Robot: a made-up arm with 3 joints. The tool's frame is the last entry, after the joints.
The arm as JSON. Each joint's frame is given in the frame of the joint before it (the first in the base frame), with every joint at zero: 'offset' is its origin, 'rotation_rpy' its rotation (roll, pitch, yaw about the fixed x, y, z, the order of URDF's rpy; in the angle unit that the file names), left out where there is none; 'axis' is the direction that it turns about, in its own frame. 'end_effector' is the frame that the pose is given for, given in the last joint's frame.
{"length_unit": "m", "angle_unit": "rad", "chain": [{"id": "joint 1", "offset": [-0.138, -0.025, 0.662], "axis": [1.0, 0.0, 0.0]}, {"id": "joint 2", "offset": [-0.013, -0.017, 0.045], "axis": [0.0, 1.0, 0.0]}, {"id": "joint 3", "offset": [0.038, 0.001, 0.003], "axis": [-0.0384, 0.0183, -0.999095]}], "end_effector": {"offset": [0.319, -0.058, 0.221], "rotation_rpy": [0.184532, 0.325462, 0.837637]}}
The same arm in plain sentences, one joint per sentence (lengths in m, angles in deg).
The arm has three revolute joints in a row. What follows holds with every joint at zero, and every direction is one of the base frame's. The first joint lies 0.1380 m along -x and 0.0250 m along -y and 0.6620 m along +z from the base frame's origin and turns about +x. The second joint lies 0.0130 m along -x and 0.0170 m along -y and 0.0450 m along +z from the first joint and turns about +y. The third joint lies 0.0380 m along +x and 0.0010 m along +y and 0.0030 m along +z from the second joint and turns about the direction (-0.0384, 0.0183, -0.999095). The tool frame, which is the frame that the pose is given for, lies 0.3190 m along +x and 0.0580 m along -y and 0.2210 m along +z from the third joint; its axes are the base frame's turned by roll 10.57, pitch 18.65 and yaw 47.99 deg (as in URDF: about the fixed x, then y, then z).
